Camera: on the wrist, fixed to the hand. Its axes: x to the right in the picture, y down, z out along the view.
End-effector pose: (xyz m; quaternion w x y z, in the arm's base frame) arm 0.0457 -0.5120 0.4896 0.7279 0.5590 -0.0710 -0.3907
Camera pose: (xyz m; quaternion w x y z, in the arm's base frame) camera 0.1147 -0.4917 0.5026 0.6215 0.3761 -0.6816 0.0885
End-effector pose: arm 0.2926 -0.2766 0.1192 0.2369 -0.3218 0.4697 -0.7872
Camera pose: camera 0.2407 -0.2894 0.0693 0.8650 -0.0610 0.3135 -0.3869
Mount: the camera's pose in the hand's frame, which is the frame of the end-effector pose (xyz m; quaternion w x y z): 0.0298 0.0465 -0.0479 0.6764 0.1989 -0.2556 0.6615
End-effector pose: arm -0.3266 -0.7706 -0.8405 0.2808 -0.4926 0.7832 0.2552
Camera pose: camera -0.3888 -0.8038 -0.8213 0.3193 0.3060 0.8346 0.3285
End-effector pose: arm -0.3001 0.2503 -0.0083 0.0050 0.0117 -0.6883 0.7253
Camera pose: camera -0.3315 0.2954 -0.0565 0.6547 0.2610 0.3303 -0.6278
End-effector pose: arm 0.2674 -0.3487 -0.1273 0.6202 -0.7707 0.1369 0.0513
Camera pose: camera 0.2788 -0.4085 -0.1677 0.5739 -0.2943 0.4541 0.6147
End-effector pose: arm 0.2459 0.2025 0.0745 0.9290 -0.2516 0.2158 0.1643
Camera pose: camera 0.2368 0.2207 0.0043 0.6249 0.1994 0.1076 0.7471
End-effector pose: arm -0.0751 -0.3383 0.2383 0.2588 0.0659 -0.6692 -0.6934
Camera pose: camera -0.0671 -0.3931 0.2861 0.4496 -0.5239 -0.7003 -0.1816
